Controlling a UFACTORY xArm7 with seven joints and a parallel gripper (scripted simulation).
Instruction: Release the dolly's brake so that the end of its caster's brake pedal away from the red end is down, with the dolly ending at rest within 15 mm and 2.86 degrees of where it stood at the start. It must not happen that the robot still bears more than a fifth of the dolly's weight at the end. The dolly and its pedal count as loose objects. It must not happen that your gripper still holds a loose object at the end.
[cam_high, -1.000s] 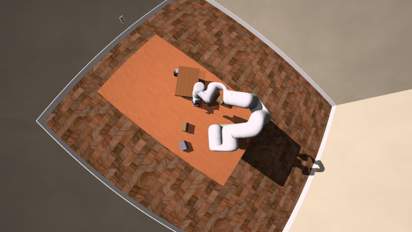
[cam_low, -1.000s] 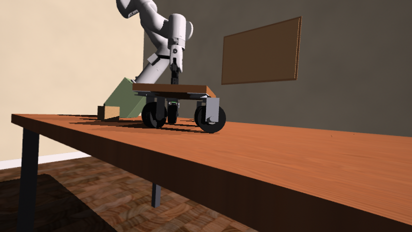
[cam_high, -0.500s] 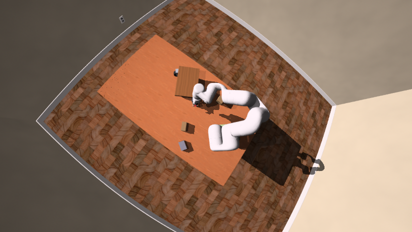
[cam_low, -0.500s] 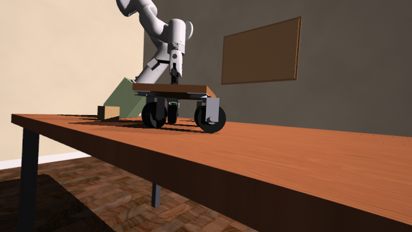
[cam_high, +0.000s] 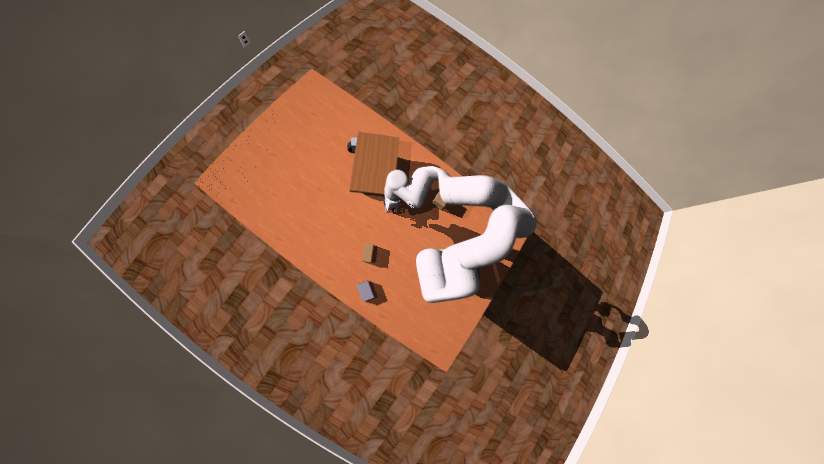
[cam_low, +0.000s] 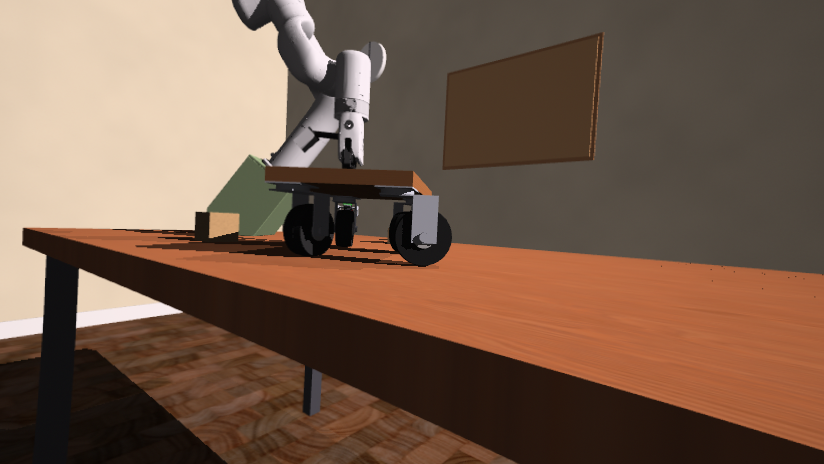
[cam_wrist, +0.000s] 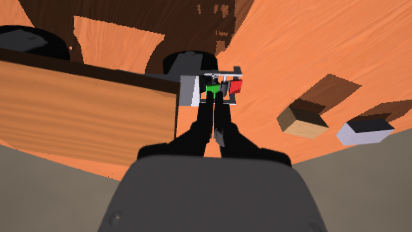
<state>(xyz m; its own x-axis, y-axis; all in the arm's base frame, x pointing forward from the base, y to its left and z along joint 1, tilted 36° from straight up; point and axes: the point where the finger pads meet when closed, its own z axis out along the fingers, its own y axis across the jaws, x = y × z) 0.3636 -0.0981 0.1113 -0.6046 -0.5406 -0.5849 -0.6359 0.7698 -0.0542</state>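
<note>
My gripper is now 10 mm past the brake pedal, 10 mm to the right of it and 50 mm above it. Also, from my hand: grey block: 170 mm behind, 370 mm to the left, 110 mm below.
</note>
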